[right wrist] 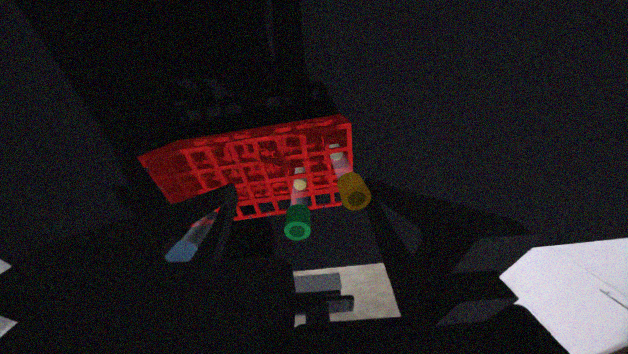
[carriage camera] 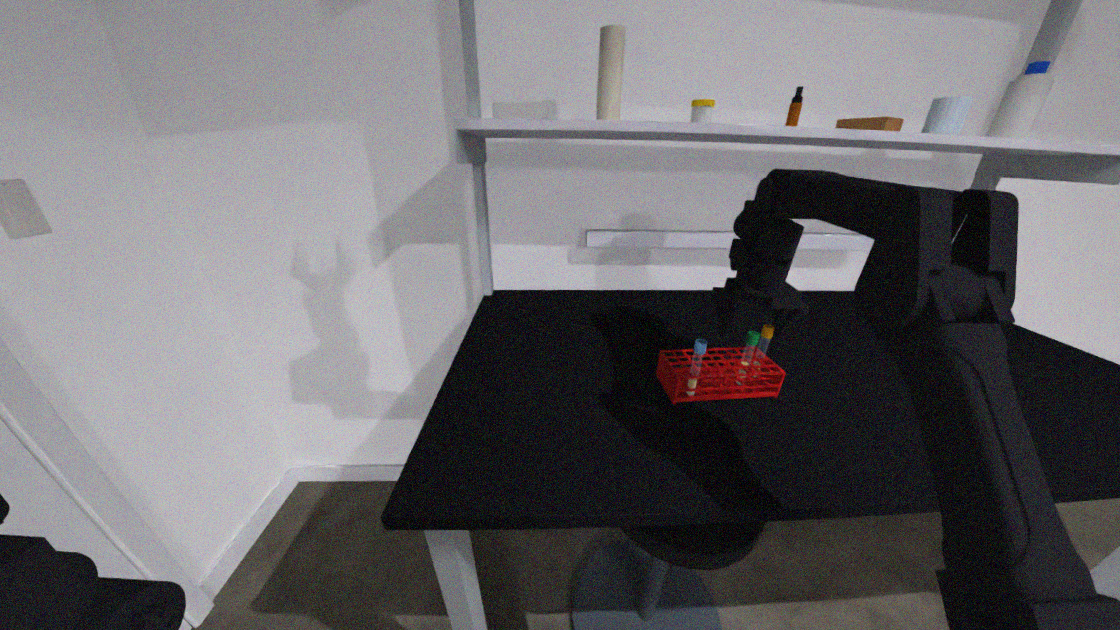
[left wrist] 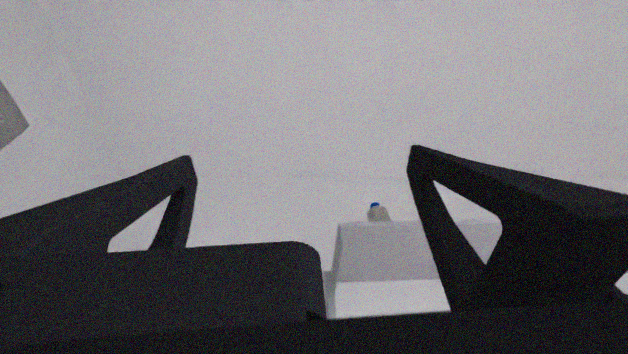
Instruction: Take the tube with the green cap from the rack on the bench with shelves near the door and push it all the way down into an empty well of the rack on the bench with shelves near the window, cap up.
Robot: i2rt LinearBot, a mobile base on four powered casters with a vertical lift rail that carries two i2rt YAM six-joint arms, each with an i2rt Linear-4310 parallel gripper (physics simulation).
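Frame: origin at the left arm's base, x ahead, y left, z up, level; metres.
Seen in the pictures: left gripper, fingertip midpoint: (left wrist: 303, 162); right gripper, fingertip midpoint: (right wrist: 300, 187) (carriage camera: 746, 335); right arm's base, link origin: (right wrist: 316, 304).
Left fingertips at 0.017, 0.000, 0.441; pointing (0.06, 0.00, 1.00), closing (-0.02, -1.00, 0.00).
Note:
Pixels of each thing's top centre, then the offset from my left fingertips to it, as dx, dy, dz. "spot": a spot on its surface instead.
- green-capped tube, top centre: (right wrist: 297, 231) (carriage camera: 754, 333) +0.418, -0.662, -0.302
- red rack, top centre: (right wrist: 256, 183) (carriage camera: 720, 360) +0.425, -0.619, -0.364
- blue-capped tube, top centre: (right wrist: 171, 268) (carriage camera: 701, 341) +0.387, -0.557, -0.302
- orange-capped tube, top centre: (right wrist: 356, 199) (carriage camera: 769, 326) +0.444, -0.703, -0.302
- tall beige cylinder, surface spot: (carriage camera: 610, 74) spot: +0.735, -0.422, +0.130
- yellow-lidded jar, surface spot: (carriage camera: 702, 110) spot: +0.782, -0.641, +0.074
- orange bottle, surface spot: (carriage camera: 794, 109) spot: +0.777, -0.850, +0.082
- brown box, surface spot: (carriage camera: 869, 123) spot: +0.798, -1.054, +0.063
- round stool, top centre: (carriage camera: 681, 473) +0.439, -0.603, -0.675
The green-capped tube (carriage camera: 751, 341) (right wrist: 297, 222) stands cap up in the red rack (carriage camera: 728, 395) (right wrist: 170, 185) on the black bench. In the same rack stand a blue-capped tube (carriage camera: 699, 348) (right wrist: 182, 250) and an orange-capped tube (carriage camera: 766, 333) (right wrist: 354, 191). My right gripper (right wrist: 300, 187) is open and points down just above the rack; in the right wrist view the green cap shows between its fingers, the orange cap close to the right finger. In the carriage view its fingertips are dark and hard to make out. My left gripper (left wrist: 303, 162) is open and empty, facing a wall. A second rack does not show.
A shelf (carriage camera: 665, 130) above the bench bears a tall beige cylinder (carriage camera: 610, 74), a yellow-lidded jar (carriage camera: 702, 110), an orange bottle (carriage camera: 794, 109), a brown box (carriage camera: 869, 123) and a blue-capped bottle (carriage camera: 1018, 105) (left wrist: 377, 213). A round stool (carriage camera: 697, 544) stands under the bench's front edge.

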